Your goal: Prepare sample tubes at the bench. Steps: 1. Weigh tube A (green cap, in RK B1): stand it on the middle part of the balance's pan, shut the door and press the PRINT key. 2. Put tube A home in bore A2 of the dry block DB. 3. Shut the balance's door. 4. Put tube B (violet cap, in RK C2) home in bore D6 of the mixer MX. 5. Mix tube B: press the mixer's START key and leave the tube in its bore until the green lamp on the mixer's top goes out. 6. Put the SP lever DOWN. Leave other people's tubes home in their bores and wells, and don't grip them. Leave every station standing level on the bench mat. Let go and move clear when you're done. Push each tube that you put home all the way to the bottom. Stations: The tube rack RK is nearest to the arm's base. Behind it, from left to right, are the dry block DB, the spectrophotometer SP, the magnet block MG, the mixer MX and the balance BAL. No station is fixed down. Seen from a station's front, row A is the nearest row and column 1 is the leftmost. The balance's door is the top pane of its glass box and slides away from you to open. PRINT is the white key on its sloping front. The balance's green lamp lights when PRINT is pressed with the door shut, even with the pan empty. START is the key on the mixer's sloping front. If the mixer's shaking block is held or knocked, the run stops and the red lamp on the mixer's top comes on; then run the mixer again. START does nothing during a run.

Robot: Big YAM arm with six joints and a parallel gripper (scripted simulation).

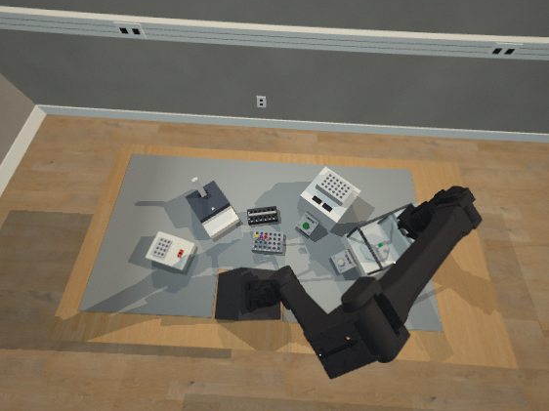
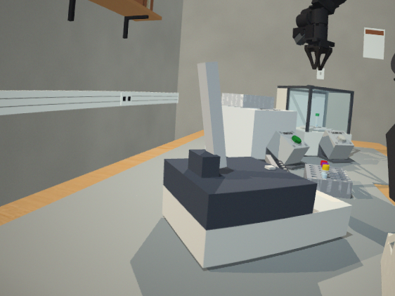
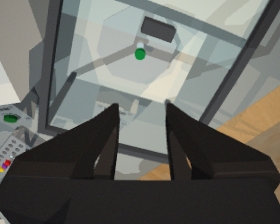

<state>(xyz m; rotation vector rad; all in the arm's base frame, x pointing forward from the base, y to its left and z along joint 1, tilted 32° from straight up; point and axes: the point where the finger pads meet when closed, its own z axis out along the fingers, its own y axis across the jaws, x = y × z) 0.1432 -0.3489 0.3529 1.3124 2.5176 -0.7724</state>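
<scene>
Now: the balance door 70 mm below my hand, 60 mm to the right of it and 20 mm ahead of it. Round my hand: eight-sided pan 200 mm below, 20 mm to the left, 10 mm behind; print key 210 mm below, 170 mm to the left, 50 mm behind; mixer block 230 mm ahead, 150 mm to the left, 130 mm below.
</scene>
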